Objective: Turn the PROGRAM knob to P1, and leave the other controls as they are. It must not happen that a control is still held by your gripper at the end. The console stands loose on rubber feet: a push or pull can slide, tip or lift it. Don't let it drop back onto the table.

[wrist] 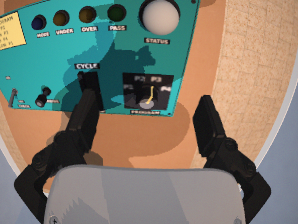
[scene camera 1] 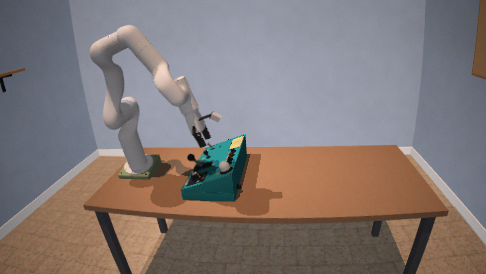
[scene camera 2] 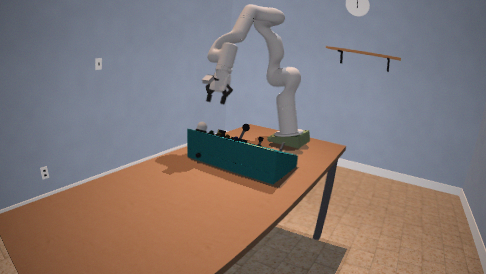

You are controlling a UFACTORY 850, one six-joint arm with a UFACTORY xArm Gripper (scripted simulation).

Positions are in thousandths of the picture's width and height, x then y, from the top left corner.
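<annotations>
Teal console: scene camera 1 (454, 644), scene camera 2 (480, 564), wrist view (435, 297).
</annotations>
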